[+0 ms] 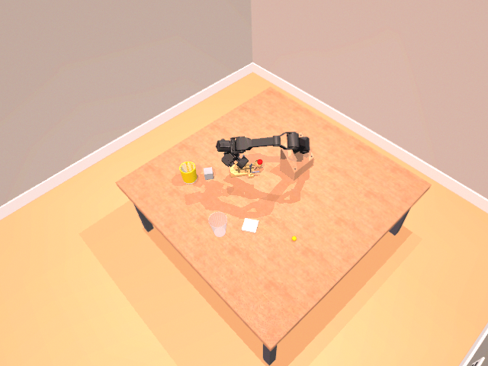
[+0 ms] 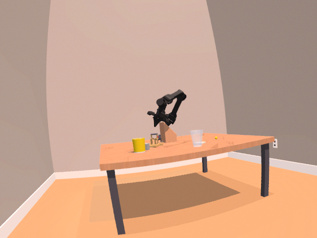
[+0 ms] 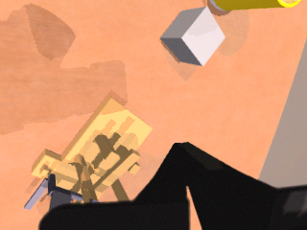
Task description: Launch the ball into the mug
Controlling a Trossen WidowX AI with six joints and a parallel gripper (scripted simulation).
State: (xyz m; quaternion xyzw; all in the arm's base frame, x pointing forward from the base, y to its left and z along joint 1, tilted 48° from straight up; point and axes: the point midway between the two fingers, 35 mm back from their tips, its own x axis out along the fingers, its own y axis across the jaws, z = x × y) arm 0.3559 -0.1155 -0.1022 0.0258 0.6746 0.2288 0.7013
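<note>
The red ball is 180 mm behind my gripper tip, 60 mm to the left of it and 110 mm below it. Round my gripper tip: yellow mug 180 mm ahead, 160 mm to the right, 140 mm below; grey cube 80 mm ahead, 100 mm to the right, 140 mm below; wooden catapult 120 mm behind, 40 mm to the left, 110 mm below.
</note>
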